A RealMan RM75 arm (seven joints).
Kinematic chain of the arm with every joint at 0, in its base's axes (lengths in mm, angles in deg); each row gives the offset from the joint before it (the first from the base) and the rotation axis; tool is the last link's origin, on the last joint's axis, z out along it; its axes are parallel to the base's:
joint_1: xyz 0 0 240.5 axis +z
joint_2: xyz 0 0 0 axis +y
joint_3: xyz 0 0 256 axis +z
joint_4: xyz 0 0 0 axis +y
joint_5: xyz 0 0 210 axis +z
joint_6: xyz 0 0 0 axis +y
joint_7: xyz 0 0 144 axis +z
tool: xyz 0 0 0
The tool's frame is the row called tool.
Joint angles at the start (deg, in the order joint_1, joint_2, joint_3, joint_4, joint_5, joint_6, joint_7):
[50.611 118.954 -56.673 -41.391 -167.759 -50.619 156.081]
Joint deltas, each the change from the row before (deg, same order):
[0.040 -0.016 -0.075 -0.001 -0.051 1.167 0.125]
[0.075 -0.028 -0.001 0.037 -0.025 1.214 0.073]
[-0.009 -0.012 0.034 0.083 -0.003 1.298 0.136]
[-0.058 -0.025 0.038 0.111 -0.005 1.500 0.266]
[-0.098 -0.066 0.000 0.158 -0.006 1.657 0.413]
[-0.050 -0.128 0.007 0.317 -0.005 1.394 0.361]
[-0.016 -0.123 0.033 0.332 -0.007 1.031 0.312]
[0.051 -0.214 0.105 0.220 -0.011 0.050 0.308]
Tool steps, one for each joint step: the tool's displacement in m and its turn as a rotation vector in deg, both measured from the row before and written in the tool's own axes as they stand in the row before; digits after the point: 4 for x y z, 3 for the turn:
[-0.0030 -0.0011 -0.0001 0.521 -1.072 -0.007]
[-0.0033 -0.0012 -0.0001 0.506 -1.131 0.013]
[-0.0025 -0.0015 0.0002 0.513 -1.112 0.186]
[-0.0025 -0.0020 0.0003 0.610 -1.240 0.352]
[-0.0024 -0.0025 0.0003 0.705 -1.320 0.489]
[-0.0016 -0.0025 0.0005 0.602 -0.986 0.432]
[-0.0009 -0.0020 0.0005 0.443 -0.666 0.387]
[-0.0001 -0.0018 0.0000 0.163 0.042 0.390]

